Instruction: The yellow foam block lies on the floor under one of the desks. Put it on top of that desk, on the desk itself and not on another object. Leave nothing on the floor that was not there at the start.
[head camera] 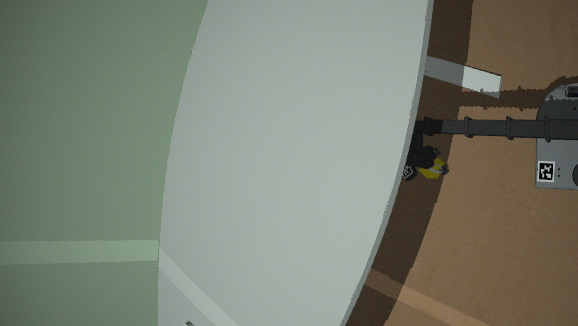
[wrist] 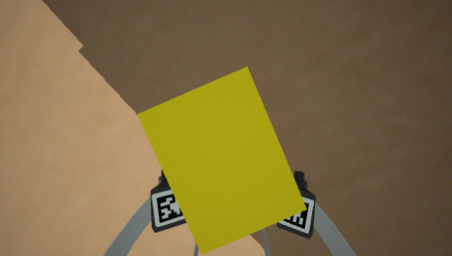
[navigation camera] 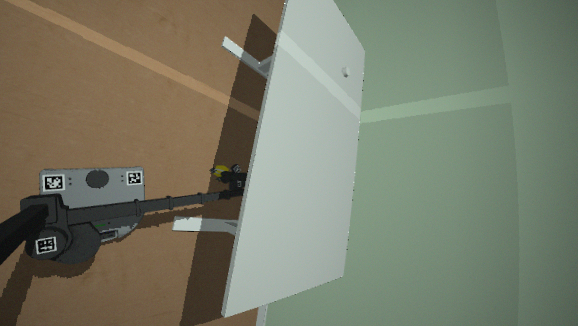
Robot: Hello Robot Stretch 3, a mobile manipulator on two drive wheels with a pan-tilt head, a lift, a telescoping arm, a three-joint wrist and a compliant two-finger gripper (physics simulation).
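Seen in the pictures: gripper, fingertip midpoint: (head camera: 441,162) (navigation camera: 214,174); robot's base, link origin: (navigation camera: 97,178).
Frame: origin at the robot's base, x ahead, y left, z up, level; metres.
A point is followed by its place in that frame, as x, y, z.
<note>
The yellow foam block (head camera: 430,173) {0.024, -0.605, 0.087} (navigation camera: 221,170) (wrist: 220,150) is at the gripper, beside the desk's long edge. In the wrist view it lies slanted across the space between the fingers and hides the fingertips and part of both finger tags. My gripper (head camera: 434,167) {-0.017, -0.595, 0.001} (navigation camera: 220,172) {-0.017, -0.595, 0.001} (wrist: 231,172) {-0.017, -0.595, 0.001} is shut on the block, with a finger at each side. Whether the block touches the floor cannot be told. The pale desk (head camera: 300,150) {-0.017, -0.597, 0.721} (navigation camera: 300,175) {-0.003, -0.626, 0.721} stands beside the arm; its top is above the gripper, and its edge hides part of the wrist.
A small pale object (navigation camera: 345,72) {0.561, -1.030, 0.738} stands on the desk top near its far edge. The desk's feet (head camera: 482,81) {-0.303, -0.398, 0.025} (navigation camera: 187,224) {-0.305, -0.399, 0.026} reach out over the floor on the robot's side. The arm (head camera: 487,127) {-0.103, -0.296, 0.358} (navigation camera: 170,202) {-0.099, -0.226, 0.366} stretches from the base (navigation camera: 120,187) {-0.039, -0.077, 0.160} toward the desk edge. A green wall (navigation camera: 430,200) {-0.158, -1.179, 1.118} is behind the desk.
</note>
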